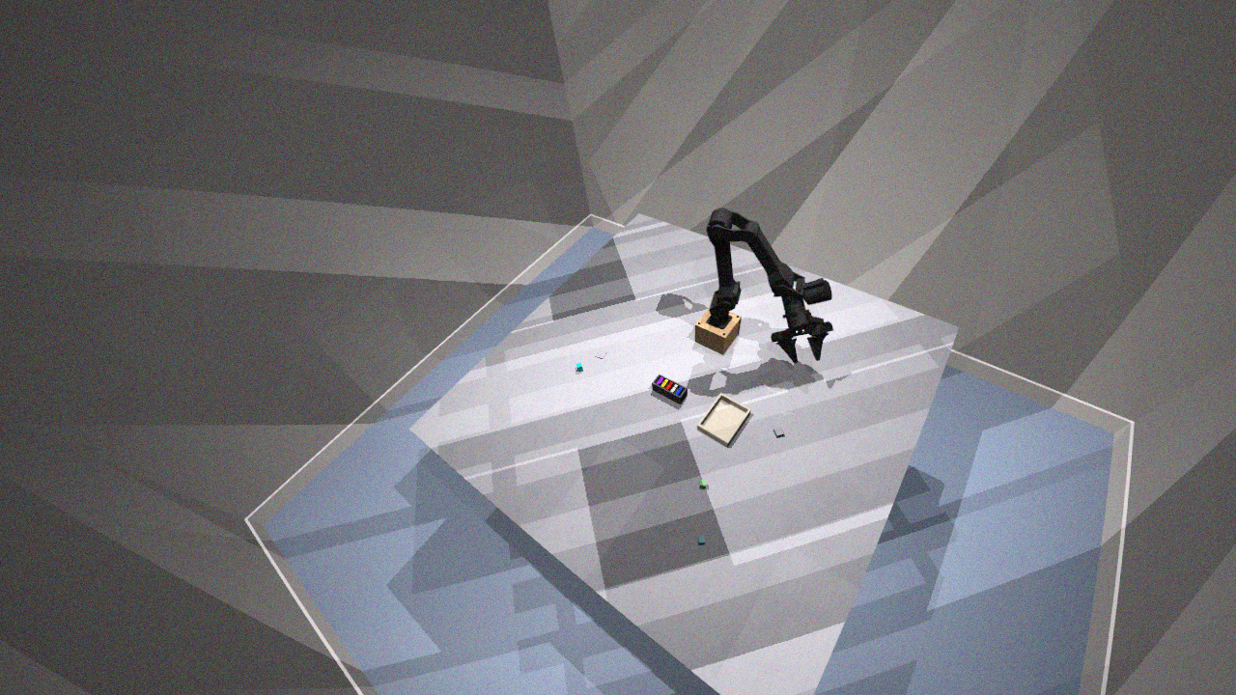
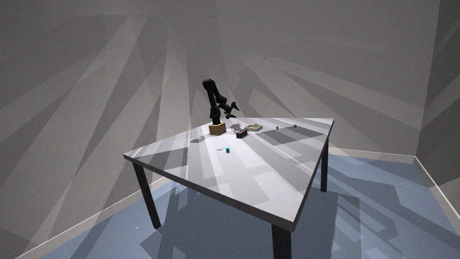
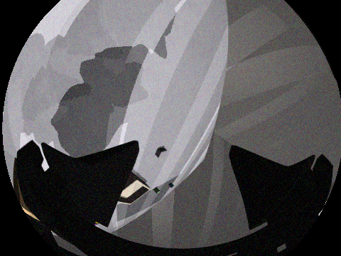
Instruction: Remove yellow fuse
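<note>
Right now the yellow fuse is 240 mm ahead of my gripper tip, 340 mm to the right of it and 90 mm below it. Round my gripper tip: teal cube: 320 mm ahead, 620 mm to the right, 100 mm below; cream tray: 240 mm ahead, 130 mm to the right, 110 mm below.
</note>
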